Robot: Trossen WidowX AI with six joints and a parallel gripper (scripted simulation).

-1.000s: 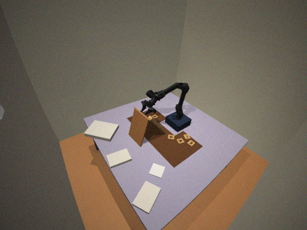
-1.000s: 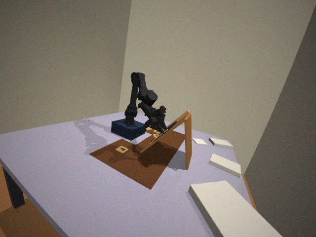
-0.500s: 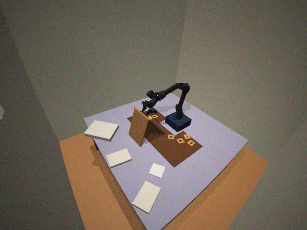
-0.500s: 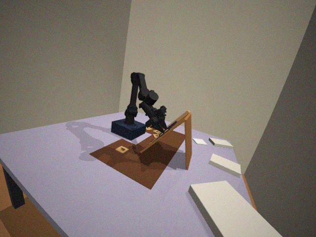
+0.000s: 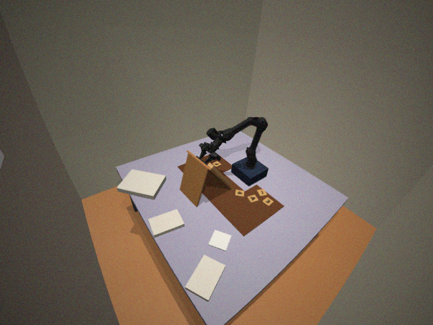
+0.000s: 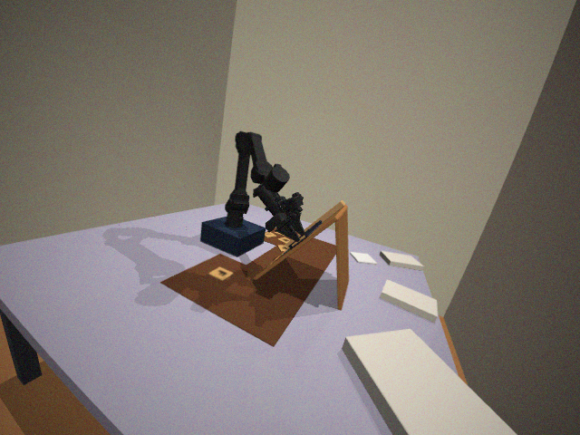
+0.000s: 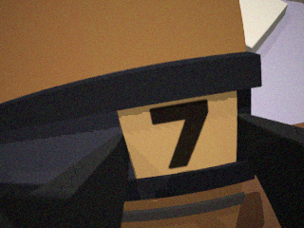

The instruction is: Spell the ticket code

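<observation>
Now: the white ticket 9 cm to the left of my gripper tip, 8 cm below it and 6 cm behind it. From my gripper tip the other things lie so: tan tile marked 7: right at my gripper tip; then white card: 47 cm to the left, 19 cm ahead, 18 cm below; then brown mat: 18 cm below, 16 cm behind, 14 cm to the left.
</observation>
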